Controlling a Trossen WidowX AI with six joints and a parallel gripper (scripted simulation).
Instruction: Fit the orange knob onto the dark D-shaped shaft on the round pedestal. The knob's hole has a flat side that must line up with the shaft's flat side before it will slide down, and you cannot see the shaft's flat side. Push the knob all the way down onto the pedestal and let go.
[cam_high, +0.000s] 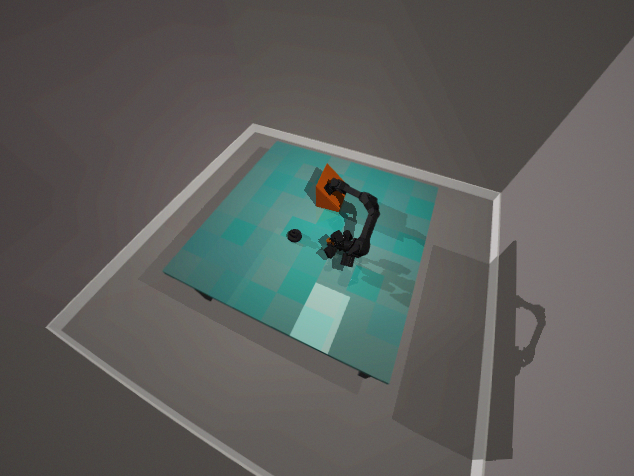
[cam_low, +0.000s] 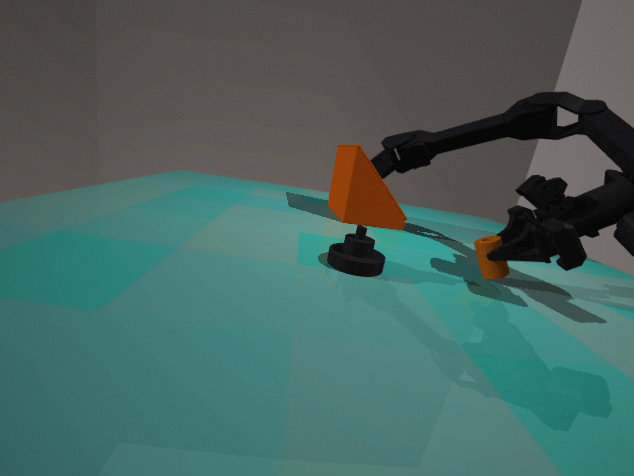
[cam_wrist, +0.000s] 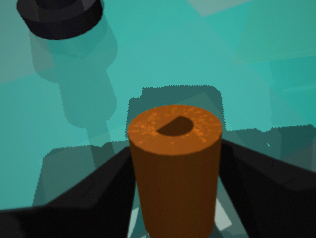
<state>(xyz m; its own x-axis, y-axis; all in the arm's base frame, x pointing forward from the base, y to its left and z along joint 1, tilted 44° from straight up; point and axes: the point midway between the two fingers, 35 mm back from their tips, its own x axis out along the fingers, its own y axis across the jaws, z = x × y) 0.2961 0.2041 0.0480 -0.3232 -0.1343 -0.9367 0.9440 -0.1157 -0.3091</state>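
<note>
Now: the orange knob 1 cm to the left of my gripper tip. From my gripper tip the other things lie so: pedestal 4 cm ahead, 21 cm to the right, 1 cm below.
</note>
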